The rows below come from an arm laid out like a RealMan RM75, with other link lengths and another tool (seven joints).
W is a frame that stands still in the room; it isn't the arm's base.
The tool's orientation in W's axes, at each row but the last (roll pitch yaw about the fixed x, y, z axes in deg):
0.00, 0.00, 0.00
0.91, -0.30, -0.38
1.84, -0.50, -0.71
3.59, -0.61, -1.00
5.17, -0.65, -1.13
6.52, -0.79, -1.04
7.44, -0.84, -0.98
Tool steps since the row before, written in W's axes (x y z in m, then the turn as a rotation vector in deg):
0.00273, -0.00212, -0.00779, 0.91, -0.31, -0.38
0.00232, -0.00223, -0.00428, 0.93, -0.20, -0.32
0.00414, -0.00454, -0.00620, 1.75, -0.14, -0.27
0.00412, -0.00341, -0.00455, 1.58, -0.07, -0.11
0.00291, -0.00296, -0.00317, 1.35, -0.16, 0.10
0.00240, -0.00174, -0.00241, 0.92, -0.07, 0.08
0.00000, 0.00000, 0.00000, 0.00, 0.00, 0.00
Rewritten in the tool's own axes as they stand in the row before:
0.00273, -0.00212, -0.00779, 0.91, -0.31, -0.38
0.00231, -0.00228, -0.00426, 0.93, -0.20, -0.32
0.00414, -0.00469, -0.00609, 1.75, -0.13, -0.28
0.00413, -0.00362, -0.00438, 1.58, -0.05, -0.12
0.00293, -0.00318, -0.00293, 1.35, -0.13, 0.10
0.00240, -0.00196, -0.00223, 0.92, -0.05, 0.07
0.00000, 0.00000, 0.00000, 0.00, 0.00, 0.00

